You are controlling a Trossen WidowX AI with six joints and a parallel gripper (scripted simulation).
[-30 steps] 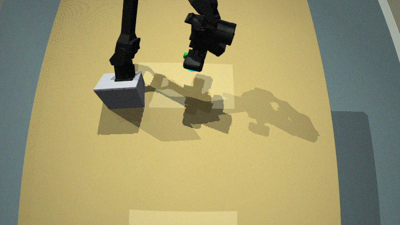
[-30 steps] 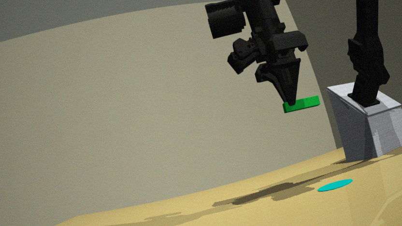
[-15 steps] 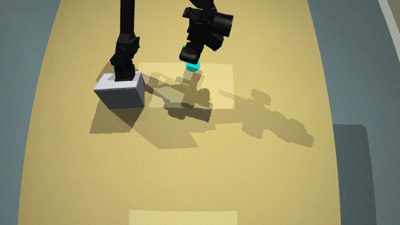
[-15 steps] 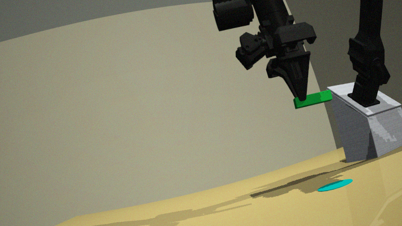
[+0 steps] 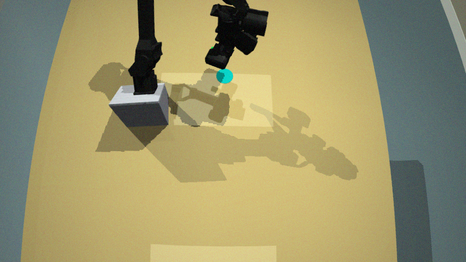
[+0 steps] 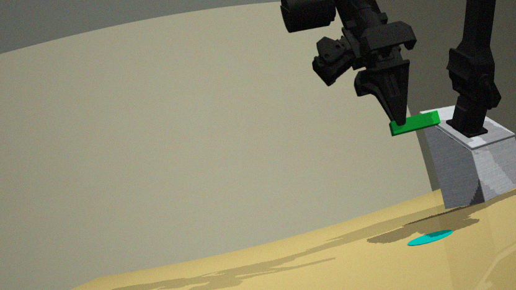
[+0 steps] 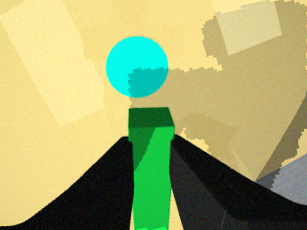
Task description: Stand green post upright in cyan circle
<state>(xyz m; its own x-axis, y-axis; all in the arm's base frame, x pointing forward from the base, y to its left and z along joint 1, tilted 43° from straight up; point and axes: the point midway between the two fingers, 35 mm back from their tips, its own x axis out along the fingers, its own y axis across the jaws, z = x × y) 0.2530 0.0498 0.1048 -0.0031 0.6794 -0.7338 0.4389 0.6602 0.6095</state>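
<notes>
Right now the cyan circle is 14 cm below my gripper tip. Round my gripper tip: green post 2 cm behind, 1 cm to the left.
</notes>
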